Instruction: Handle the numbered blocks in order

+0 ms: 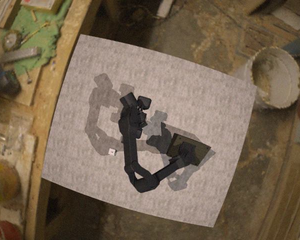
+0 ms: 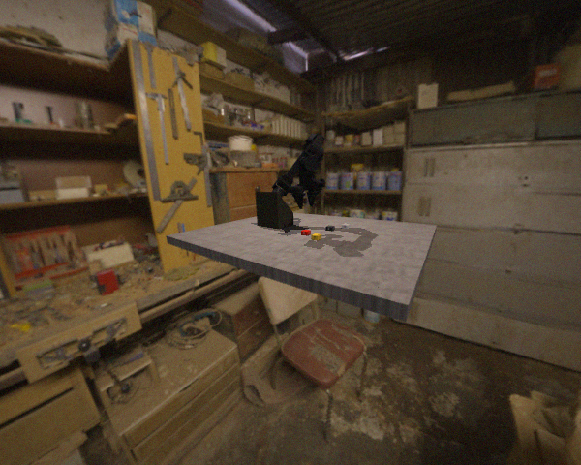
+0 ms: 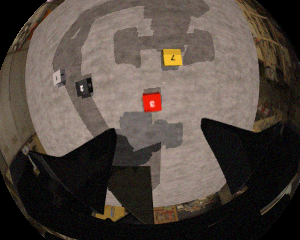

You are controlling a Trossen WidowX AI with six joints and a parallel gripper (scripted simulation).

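My gripper tip is now 8 cm short of the white block, 22 cm to the right of it and 12 cm above it. From my gripper tip the other things lie so: red block (1 cm behind, 12 cm below); yellow block (8 cm ahead, 4 cm to the right, 12 cm below); dark block (4 cm ahead, 14 cm to the left, 12 cm below).
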